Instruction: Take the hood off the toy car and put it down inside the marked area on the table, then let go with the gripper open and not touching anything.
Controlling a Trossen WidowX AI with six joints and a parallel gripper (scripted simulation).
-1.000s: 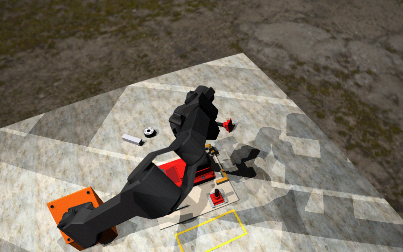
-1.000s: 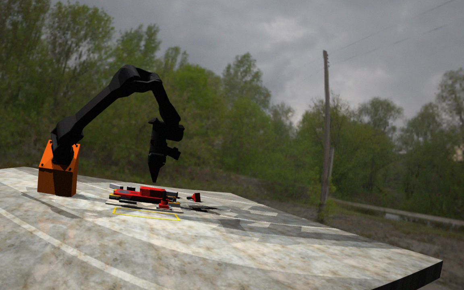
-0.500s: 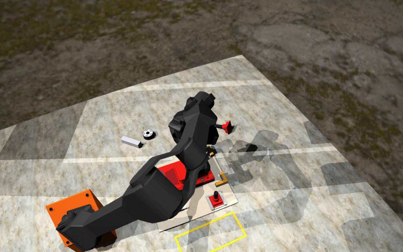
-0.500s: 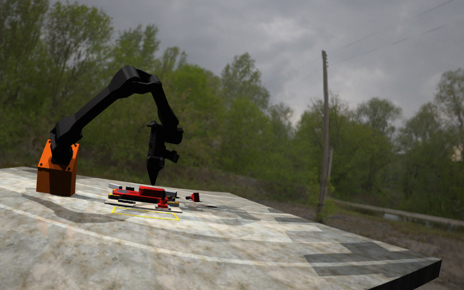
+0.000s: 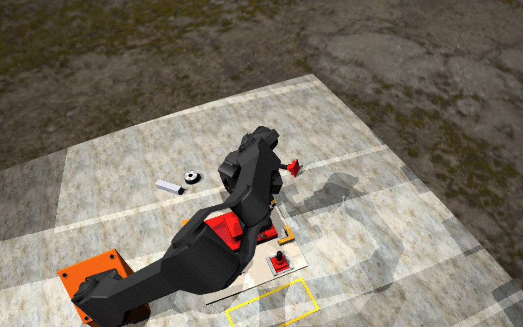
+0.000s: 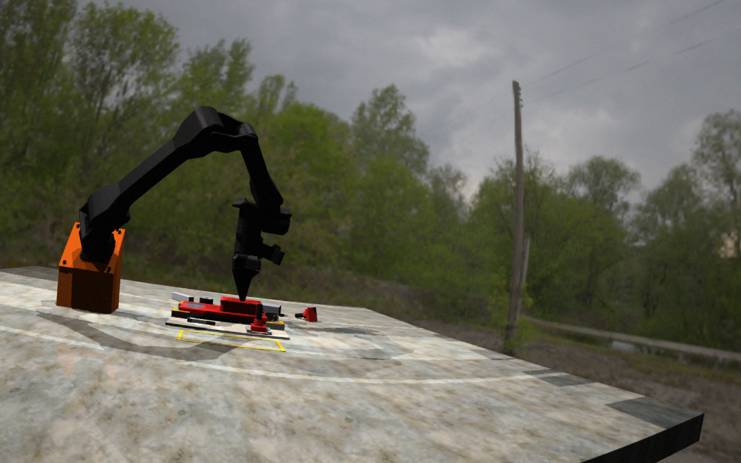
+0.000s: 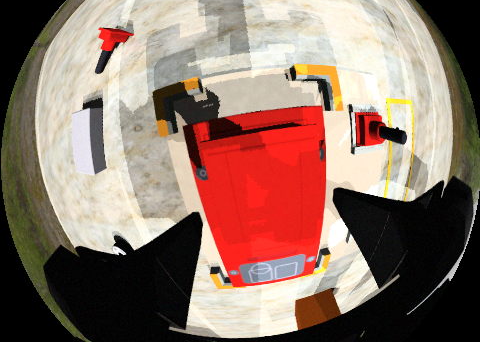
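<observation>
The red hood lies 1 cm below my gripper tip. The rest, counted from my gripper tip: wheel (9 cm behind, 23 cm to the left, 5 cm below); then grey bar (16 cm behind, 22 cm to the left, 4 cm below).
</observation>
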